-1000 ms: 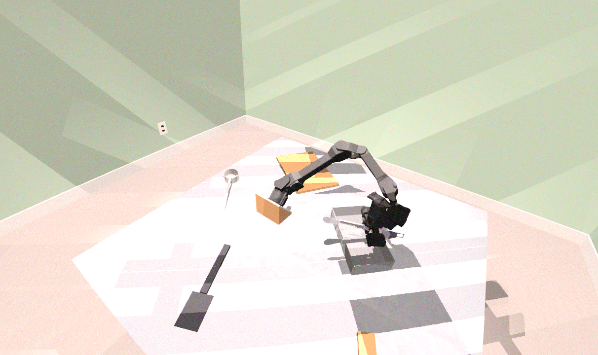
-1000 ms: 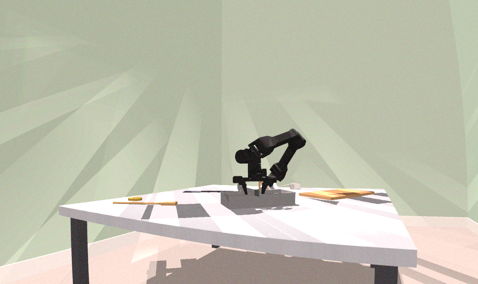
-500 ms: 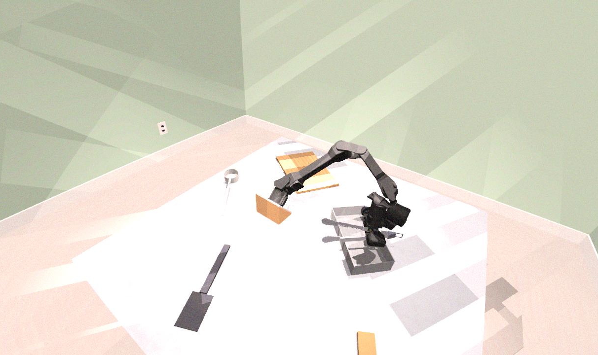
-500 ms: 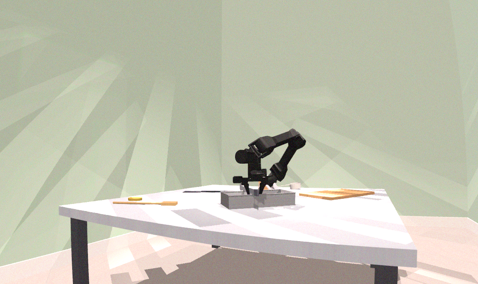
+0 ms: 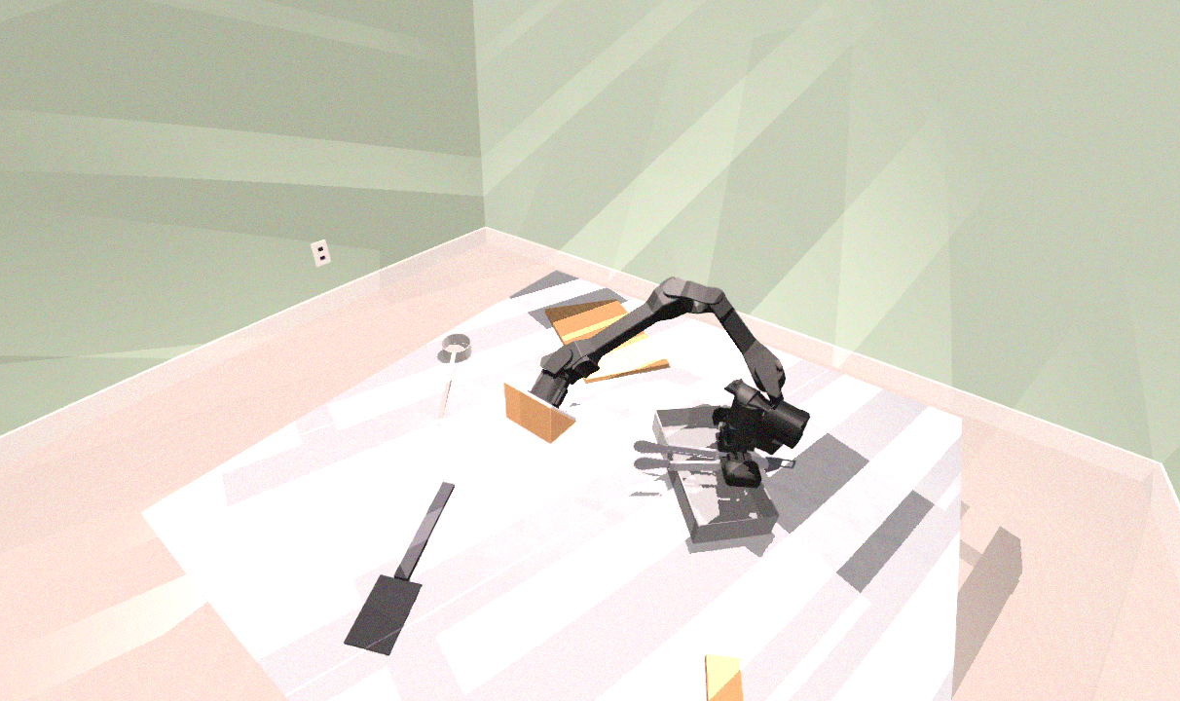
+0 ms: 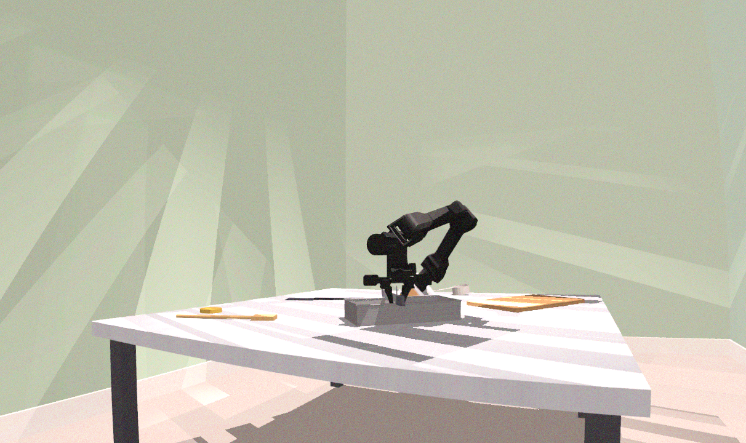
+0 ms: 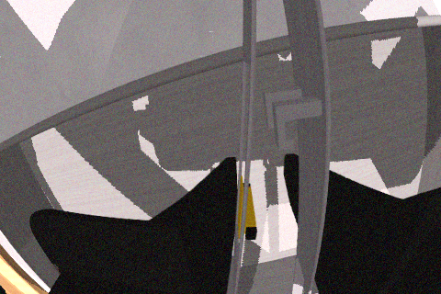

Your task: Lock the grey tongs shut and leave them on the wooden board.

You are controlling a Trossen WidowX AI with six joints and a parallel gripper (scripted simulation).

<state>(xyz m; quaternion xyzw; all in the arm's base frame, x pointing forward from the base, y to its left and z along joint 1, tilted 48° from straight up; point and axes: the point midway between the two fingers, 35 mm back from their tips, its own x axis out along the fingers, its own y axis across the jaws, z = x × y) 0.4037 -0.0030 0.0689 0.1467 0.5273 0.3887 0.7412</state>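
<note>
My gripper tip is 4 cm past the grey roasting tin. The rest, counted from my gripper tip: dark spatula: 46 cm to the right, 41 cm behind, 3 cm below; then wooden board: 46 cm behind, 34 cm to the left, 2 cm below.
</note>
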